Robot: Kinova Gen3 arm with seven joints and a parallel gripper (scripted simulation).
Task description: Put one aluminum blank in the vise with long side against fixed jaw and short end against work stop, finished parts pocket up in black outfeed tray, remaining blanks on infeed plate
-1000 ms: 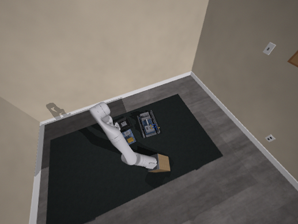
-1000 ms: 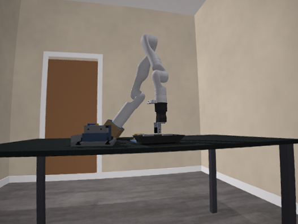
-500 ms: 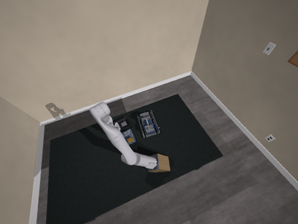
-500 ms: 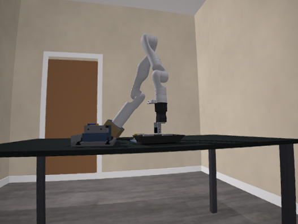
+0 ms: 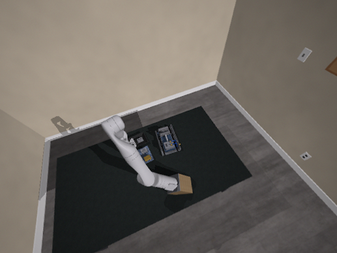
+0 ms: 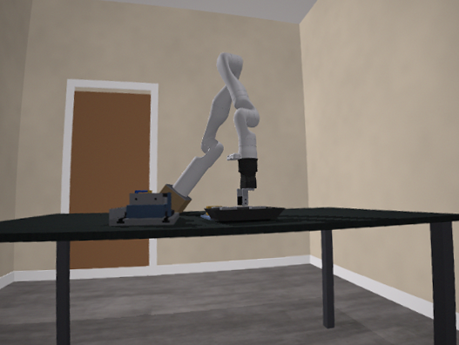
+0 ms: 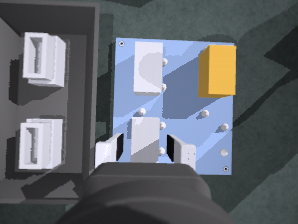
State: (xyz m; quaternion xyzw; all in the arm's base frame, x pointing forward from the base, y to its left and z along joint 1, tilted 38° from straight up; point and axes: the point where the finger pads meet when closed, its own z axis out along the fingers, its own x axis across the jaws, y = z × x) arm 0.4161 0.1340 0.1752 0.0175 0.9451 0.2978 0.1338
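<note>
My gripper is now 4 cm past the bluish plate, 5 cm to the left of it and 6 cm above it. Also, from my hand: vise (2 cm ahead, 34 cm to the right, 2 cm below); yellow brass blank (9 cm behind, 9 cm to the right, 4 cm below).
</note>
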